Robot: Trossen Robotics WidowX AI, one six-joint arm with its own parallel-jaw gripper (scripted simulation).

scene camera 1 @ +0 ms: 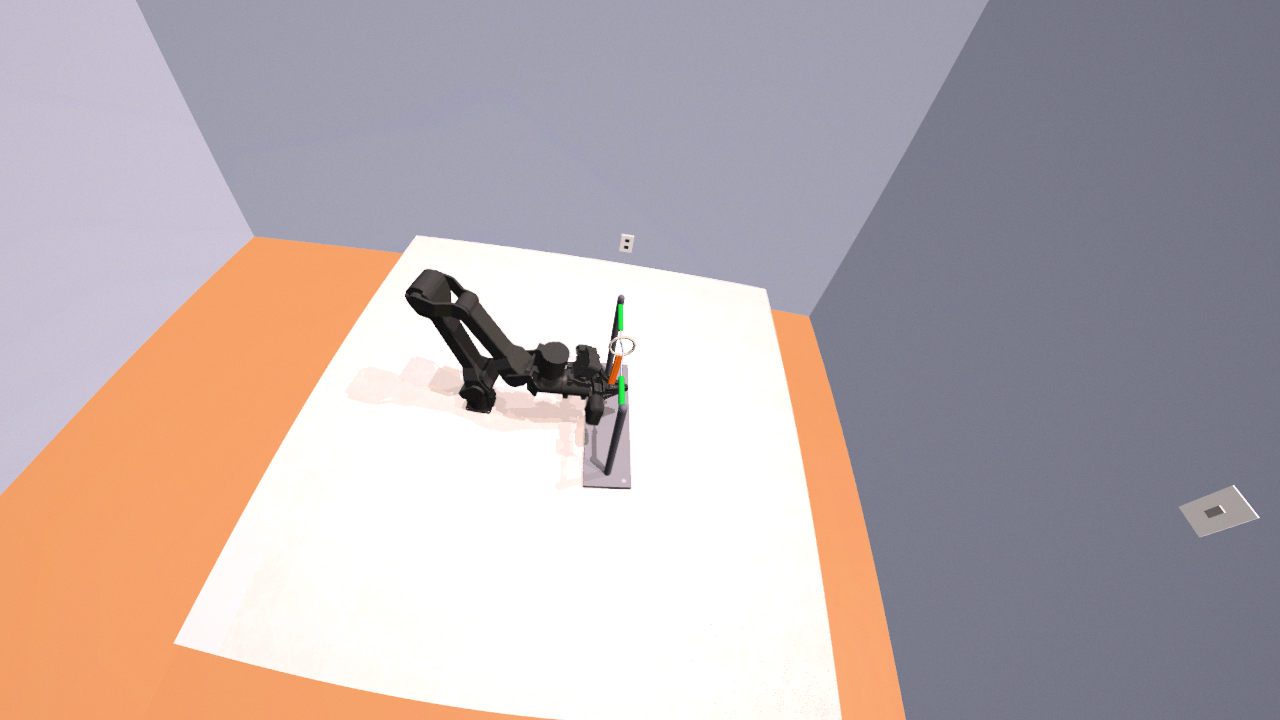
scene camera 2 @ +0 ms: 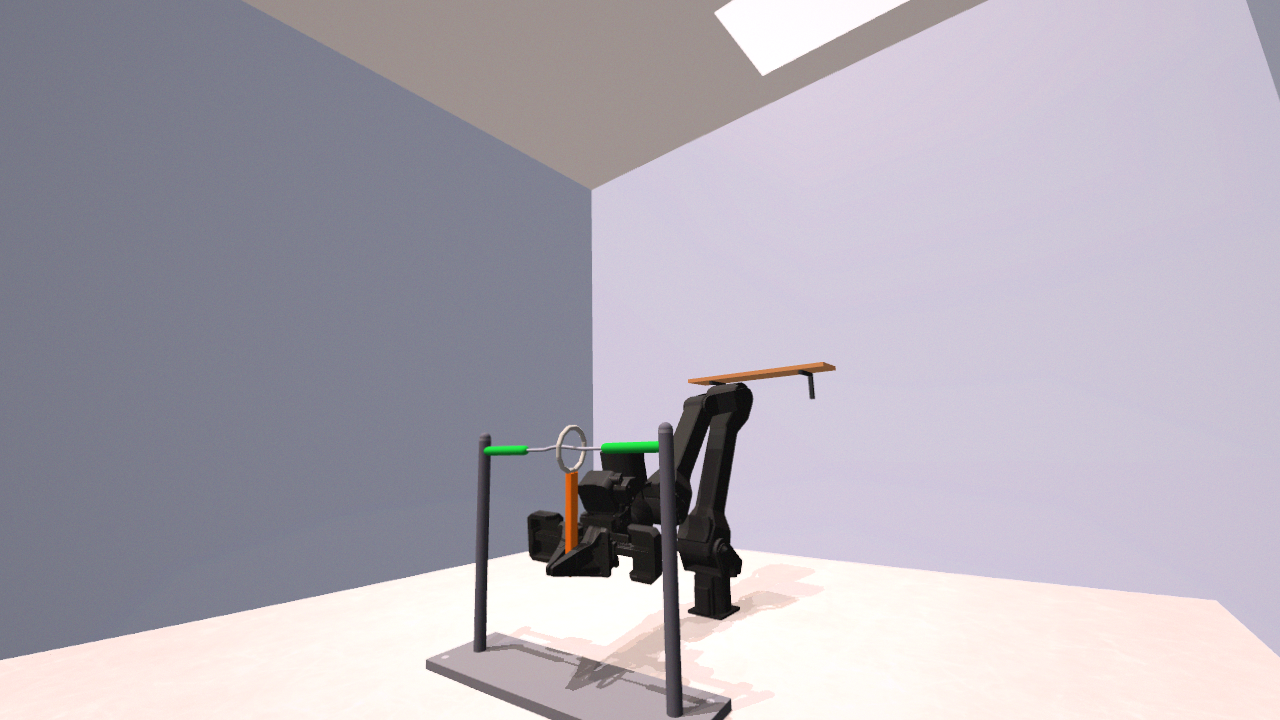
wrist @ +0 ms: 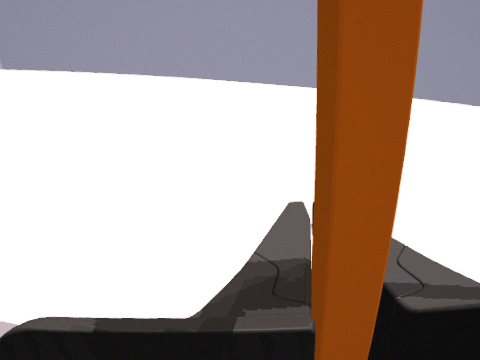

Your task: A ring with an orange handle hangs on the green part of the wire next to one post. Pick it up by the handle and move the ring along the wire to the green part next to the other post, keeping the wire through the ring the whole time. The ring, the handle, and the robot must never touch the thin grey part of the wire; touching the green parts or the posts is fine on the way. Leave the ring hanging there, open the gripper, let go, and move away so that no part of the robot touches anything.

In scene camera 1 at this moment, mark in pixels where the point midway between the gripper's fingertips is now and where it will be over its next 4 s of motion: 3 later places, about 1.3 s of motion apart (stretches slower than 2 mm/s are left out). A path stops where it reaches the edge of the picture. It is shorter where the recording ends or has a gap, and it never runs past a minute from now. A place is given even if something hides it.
My gripper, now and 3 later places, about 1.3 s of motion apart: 627, 387; 621, 373; 620, 368; 602, 364
